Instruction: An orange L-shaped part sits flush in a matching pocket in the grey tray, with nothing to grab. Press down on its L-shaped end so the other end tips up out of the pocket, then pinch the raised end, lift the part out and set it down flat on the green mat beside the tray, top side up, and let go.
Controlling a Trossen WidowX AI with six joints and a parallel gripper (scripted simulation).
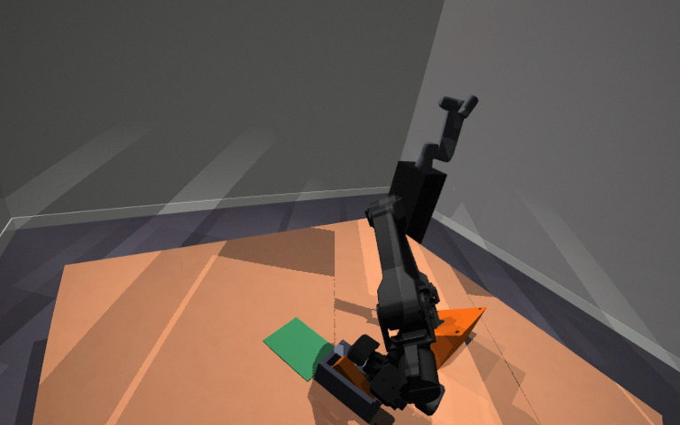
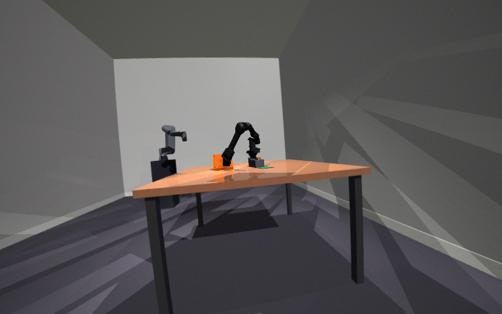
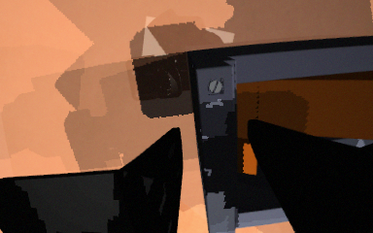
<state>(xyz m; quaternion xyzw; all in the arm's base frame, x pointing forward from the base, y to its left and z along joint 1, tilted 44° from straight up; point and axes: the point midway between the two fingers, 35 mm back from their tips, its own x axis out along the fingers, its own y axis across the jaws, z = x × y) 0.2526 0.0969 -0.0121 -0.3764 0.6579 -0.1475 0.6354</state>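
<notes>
Now: gripper tip 10 mm short of the orange l-shaped part, 40 mm to the left of it and 10 mm above it. The rest, counted from my gripper tip: green mat (60 mm ahead, 210 mm to the right, 70 mm below).
</notes>
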